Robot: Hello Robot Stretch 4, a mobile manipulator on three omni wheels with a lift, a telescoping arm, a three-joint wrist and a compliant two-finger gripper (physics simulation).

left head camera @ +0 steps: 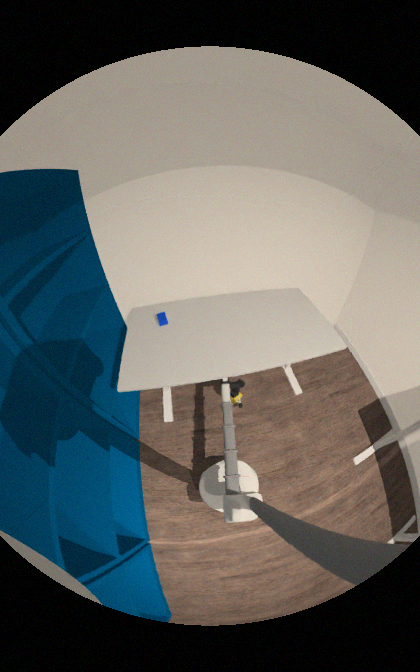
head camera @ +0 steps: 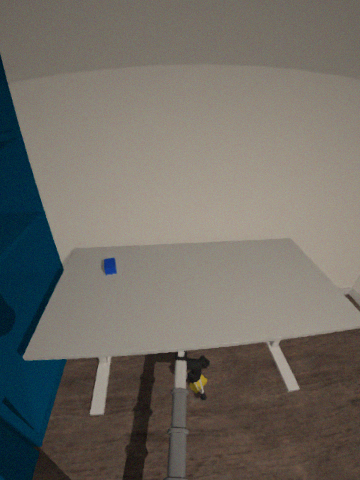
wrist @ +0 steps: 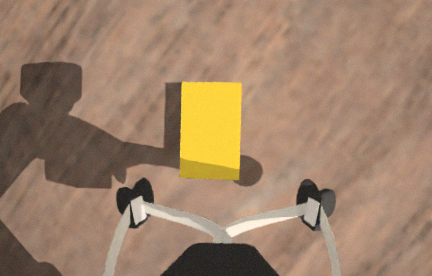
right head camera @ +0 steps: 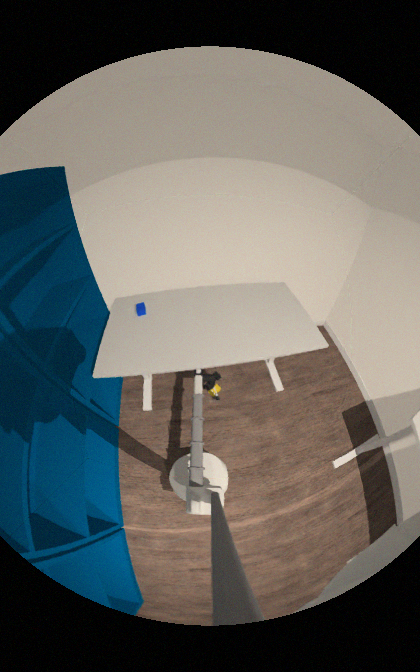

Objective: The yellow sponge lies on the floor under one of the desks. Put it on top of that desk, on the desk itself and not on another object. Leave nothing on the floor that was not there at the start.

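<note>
The yellow sponge lies flat on the wood floor near the desk's front edge. In the wrist view it stands upright in the picture, its long sides running up and down, a little above the fingertips and between their two lines. My gripper is open and empty, its fingertips wider apart than the sponge. In the head views it hangs over the sponge and partly hides it. The desk has a light grey top and white legs.
A small blue block lies on the desk's left rear part. A tall blue unit stands left of the desk. White desk feet stand on both sides of the arm.
</note>
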